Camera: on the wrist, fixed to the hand. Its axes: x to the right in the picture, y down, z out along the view.
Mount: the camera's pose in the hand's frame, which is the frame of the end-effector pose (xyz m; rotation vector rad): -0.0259 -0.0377 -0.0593 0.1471 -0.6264 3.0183
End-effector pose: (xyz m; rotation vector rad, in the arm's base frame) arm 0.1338 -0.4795 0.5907 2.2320 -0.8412 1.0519
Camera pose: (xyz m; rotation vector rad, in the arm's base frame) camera 0.1195 -0.4061 0.5955 0.4640 2.0802 -0.2844
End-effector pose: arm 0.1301 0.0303 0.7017 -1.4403 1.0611 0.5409
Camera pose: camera 0.1345 -0.0231 0.7540 -1.5019 -1.5149 -2.0572
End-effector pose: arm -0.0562 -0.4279 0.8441 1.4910 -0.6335 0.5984
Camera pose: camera -0.0468 -0.3680 0.8001 0.4452 2.0129 -1.3689
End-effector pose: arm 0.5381 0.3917 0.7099 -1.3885 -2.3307 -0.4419
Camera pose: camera 0.5259 0.3276 0.7467 -2.6444 1.2894 1.0167
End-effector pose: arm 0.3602 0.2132 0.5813 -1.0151 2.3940 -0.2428
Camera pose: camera 0.3670 0.2029 0.6552 2.2617 0.8896 0.7661
